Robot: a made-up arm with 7 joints.
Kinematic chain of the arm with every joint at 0, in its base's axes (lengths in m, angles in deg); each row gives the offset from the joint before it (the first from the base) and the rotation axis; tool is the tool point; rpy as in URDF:
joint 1: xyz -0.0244 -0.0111 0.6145 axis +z
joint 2: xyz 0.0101 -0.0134 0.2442 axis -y
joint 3: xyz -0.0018 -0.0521 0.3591 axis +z
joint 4: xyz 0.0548 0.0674 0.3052 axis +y
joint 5: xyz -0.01 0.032 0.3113 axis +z
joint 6: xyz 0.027 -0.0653 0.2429 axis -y
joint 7: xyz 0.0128 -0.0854 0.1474 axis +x
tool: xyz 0.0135 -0.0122 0.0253 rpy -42 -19.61 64.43
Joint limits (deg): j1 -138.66..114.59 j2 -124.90..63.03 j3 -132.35..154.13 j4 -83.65..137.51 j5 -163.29..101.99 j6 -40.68..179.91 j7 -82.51..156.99
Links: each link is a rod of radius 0.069 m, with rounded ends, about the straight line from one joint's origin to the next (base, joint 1, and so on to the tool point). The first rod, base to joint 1, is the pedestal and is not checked.
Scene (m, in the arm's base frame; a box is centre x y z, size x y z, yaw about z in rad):
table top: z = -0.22
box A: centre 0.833 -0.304 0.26 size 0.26 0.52 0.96 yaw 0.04
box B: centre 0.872 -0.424 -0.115 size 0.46 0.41 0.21 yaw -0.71
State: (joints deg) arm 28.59 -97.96 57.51 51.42 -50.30 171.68 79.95
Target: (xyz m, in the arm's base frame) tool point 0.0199 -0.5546 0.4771
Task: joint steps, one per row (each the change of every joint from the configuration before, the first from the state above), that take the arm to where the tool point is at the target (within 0.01 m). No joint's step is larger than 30 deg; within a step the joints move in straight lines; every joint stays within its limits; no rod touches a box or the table.
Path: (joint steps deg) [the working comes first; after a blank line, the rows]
Joints at the target: -61.50 -87.67 -11.21 124.40 -13.59 179.91 78.85
Straight joint move there: touches box A.

1: -25.67 12.07 -1.44 1.26 -19.67 2.06 19.26
2: -25.68 12.07 -1.43 1.26 -19.68 2.06 19.26
3: -25.67 12.07 -1.44 1.26 -19.67 2.05 19.26
4: -25.68 12.07 -1.43 1.26 -19.67 2.06 19.26
5: -12.18 -8.48 -22.84 14.20 7.47 0.00 -16.96
6: -12.19 -8.47 -22.84 14.21 7.48 0.00 -16.96
7: -12.19 -8.48 -22.84 14.21 7.47 0.00 -16.95
8: 12.29 -3.14 1.39 6.33 23.24 0.00 -6.82
9: 12.29 -3.14 1.38 6.33 23.25 0.00 -6.82
10: 12.29 -3.14 1.39 6.33 23.24 0.00 -6.81
11: 12.30 -3.14 1.38 6.33 23.25 0.00 -6.82

